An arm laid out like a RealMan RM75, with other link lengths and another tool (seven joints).
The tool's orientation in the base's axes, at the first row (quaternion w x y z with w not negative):
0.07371 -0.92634 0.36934 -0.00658
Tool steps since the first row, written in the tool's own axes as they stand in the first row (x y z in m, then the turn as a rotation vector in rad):
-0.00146 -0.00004 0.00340 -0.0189 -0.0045 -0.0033
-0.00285 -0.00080 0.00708 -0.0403 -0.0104 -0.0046
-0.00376 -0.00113 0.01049 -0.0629 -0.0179 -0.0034
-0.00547 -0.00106 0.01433 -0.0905 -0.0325 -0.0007
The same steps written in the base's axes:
-0.00081 0.00148 -0.00330 -0.0109 0.0157 0.0047
-0.00105 0.00346 -0.00677 -0.0225 0.0345 0.0077
-0.00126 0.00477 -0.01006 -0.0337 0.0555 0.0086
-0.00230 0.00639 -0.01379 -0.0436 0.0852 0.0091

